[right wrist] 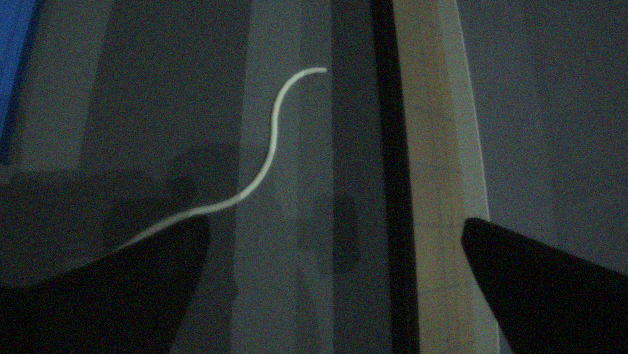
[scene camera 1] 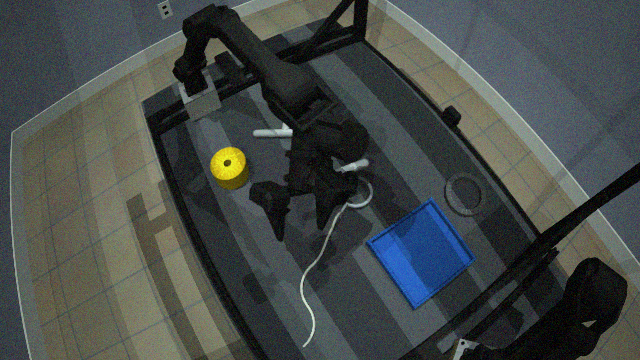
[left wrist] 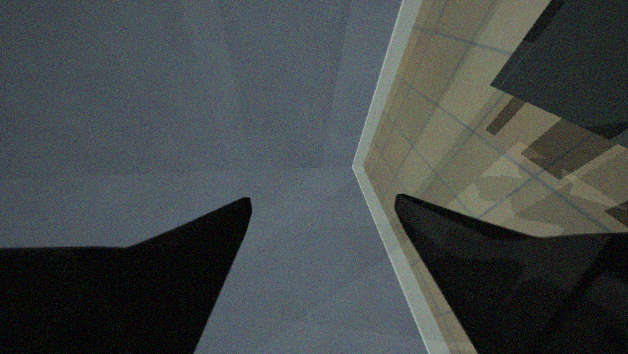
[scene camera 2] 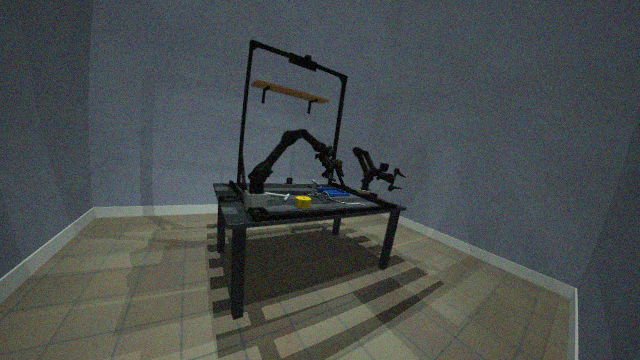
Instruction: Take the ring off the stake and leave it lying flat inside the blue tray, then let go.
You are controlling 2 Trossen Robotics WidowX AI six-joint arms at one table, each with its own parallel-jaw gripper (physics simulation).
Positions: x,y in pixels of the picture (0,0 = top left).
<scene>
my left gripper: open, holds nothing
a yellow spool [scene camera 1: 229,167]: on the table
</scene>
